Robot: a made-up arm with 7 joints.
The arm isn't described. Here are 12 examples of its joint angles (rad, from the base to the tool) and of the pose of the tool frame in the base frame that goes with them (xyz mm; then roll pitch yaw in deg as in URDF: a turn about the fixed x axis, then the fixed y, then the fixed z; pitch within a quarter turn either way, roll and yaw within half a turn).
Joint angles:
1: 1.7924 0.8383 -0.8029 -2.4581 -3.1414 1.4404 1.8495
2: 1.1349 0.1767 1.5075 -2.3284 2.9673 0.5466 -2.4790
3: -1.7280 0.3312 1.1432 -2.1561 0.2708 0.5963 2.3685
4: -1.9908 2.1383 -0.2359 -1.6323 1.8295 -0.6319 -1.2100
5: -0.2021 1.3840 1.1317 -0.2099 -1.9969 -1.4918 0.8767
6: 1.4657 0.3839 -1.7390 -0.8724 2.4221 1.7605 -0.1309
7: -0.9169 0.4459 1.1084 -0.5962 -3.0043 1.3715 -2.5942
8: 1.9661 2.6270 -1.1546 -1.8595 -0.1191 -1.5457 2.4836
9: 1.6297 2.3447 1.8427 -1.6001 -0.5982 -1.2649 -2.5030
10: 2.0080 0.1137 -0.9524 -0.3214 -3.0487 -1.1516 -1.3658
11: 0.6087 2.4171 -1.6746 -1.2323 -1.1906 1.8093 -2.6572
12: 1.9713 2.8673 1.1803 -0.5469 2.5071 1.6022 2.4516
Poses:
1: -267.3 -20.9 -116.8 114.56 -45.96 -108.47
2: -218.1 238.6 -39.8 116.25 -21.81 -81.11
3: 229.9 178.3 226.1 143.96 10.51 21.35
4: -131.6 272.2 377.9 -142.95 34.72 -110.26
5: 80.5 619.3 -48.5 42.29 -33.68 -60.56
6: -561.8 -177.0 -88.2 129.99 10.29 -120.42
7: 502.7 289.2 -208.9 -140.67 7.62 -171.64
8: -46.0 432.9 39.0 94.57 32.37 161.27
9: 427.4 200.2 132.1 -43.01 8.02 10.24
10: -552.1 -272.7 112.1 153.92 16.39 110.03
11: -30.0 515.7 194.8 74.39 -42.23 -68.08
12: 501.1 318.3 -175.3 26.82 -18.58 157.80
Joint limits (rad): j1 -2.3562..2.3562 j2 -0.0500..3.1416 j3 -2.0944..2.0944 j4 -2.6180..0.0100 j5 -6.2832..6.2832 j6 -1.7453..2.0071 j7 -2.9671..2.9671
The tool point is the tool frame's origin. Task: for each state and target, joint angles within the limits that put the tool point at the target. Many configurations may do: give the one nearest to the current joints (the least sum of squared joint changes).
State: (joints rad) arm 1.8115 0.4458 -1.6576 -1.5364 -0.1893 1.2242 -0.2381
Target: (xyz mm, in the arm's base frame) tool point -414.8 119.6 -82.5
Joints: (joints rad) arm 1.4563 1.2767 -1.3332 -1.8481 -0.1893 1.2242 -0.2381
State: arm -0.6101 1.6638 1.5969 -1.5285 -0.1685 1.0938 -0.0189
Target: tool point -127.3 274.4 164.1
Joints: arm -0.7246 1.4602 1.7841 -2.2551 -0.1685 1.0938 -0.0189
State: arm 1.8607 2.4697 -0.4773 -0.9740 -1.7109 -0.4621 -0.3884
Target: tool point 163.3 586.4 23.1
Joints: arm 1.7062 2.4160 -0.5839 -0.7108 -1.7109 -0.4621 -0.3884
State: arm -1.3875 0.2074 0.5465 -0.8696 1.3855 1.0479 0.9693
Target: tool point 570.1 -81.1 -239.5
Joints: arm -1.0681 -0.0112 0.5446 -0.4251 1.3855 1.0479 0.9693
